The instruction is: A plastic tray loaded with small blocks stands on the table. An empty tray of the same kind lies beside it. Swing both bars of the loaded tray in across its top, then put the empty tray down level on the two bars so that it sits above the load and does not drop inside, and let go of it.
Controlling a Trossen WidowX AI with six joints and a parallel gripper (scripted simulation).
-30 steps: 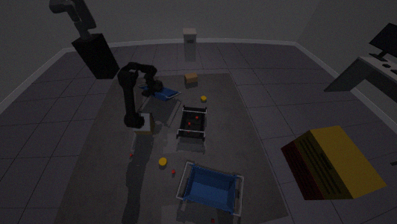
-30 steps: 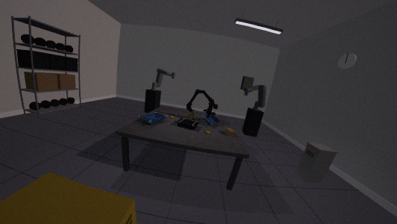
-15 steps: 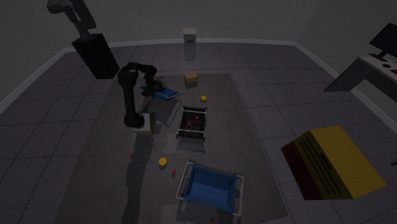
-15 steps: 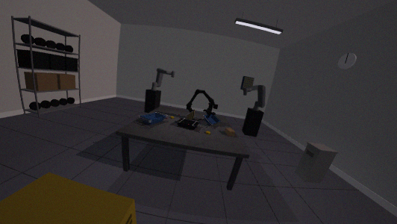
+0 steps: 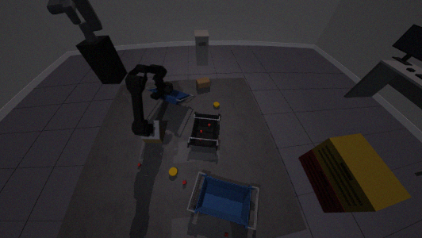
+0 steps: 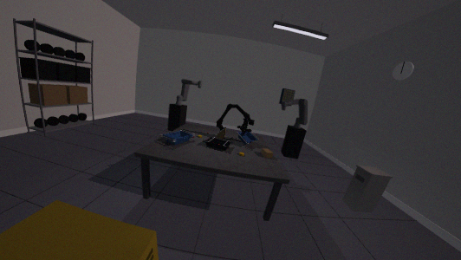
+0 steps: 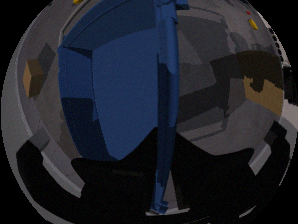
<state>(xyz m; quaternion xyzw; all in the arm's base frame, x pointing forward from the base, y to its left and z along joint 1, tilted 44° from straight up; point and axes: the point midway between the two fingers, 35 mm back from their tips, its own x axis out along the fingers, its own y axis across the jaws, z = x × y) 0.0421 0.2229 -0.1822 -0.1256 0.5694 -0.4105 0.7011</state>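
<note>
My gripper tip is 30 mm short of the blue tray and 70 mm to the right of it. From my gripper tip the other things lie so: brown box 290 mm ahead, 300 mm to the left, 70 mm below.
</note>
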